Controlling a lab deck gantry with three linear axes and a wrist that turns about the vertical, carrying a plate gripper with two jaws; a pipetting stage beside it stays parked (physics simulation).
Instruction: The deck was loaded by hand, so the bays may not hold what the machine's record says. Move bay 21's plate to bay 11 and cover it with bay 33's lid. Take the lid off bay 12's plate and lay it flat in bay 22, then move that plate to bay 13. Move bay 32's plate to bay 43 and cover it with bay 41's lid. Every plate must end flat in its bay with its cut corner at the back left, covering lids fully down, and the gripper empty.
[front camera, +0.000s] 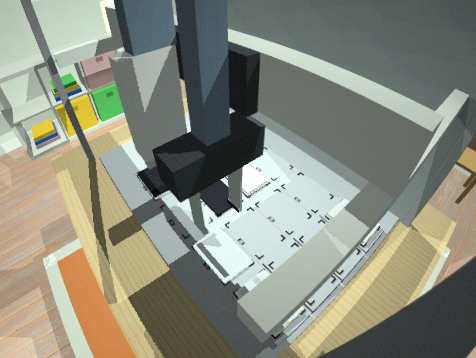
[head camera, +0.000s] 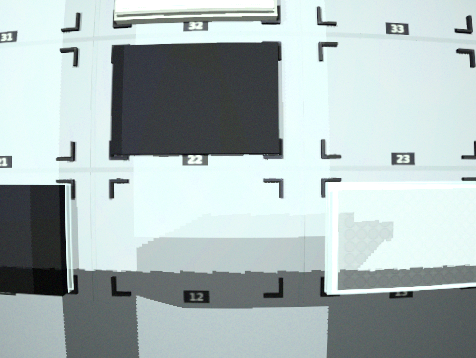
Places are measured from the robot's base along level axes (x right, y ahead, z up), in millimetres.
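Pixels of known places: gripper, fingertip midpoint: (front camera: 218, 217); robot's base at its link origin: (front camera: 137, 176).
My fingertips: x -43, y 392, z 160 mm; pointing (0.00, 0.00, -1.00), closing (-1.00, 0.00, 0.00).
Observation:
Ahead of a thing's pixels: the offset from my fingertips to its top centre.
My gripper (front camera: 218, 220) hangs with its two jaws apart and nothing between them, near bays 12 and 13; it does not show in the head view. A clear plate @[dz -146, dx +0, dy +0 mm] (front camera: 223, 254) (head camera: 425, 245) without a lid lies in bay 13, its wells faintly visible. A black lid @[dz -152, dx -107, dy -164 mm] (front camera: 216, 198) (head camera: 200, 100) lies flat in bay 22, partly behind a jaw in the front view. A plate with a black lid on it @[dz -144, dx +0, dy -328 mm] (front camera: 151, 182) (head camera: 30, 235) sits in bay 11, cut off by the head view's left edge. A white plate @[dz -146, dx -214, dy -164 mm] (front camera: 254, 181) (head camera: 195, 7) sits in bay 32. Bay 41 is hidden.
The dark gripper body (front camera: 210, 155) hides part of the back deck. The pale pipetting stage (front camera: 152, 100) stands behind it at the left. A long beige beam (front camera: 310, 270) crosses the right front, and a grey wall (front camera: 330, 120) runs along the back.

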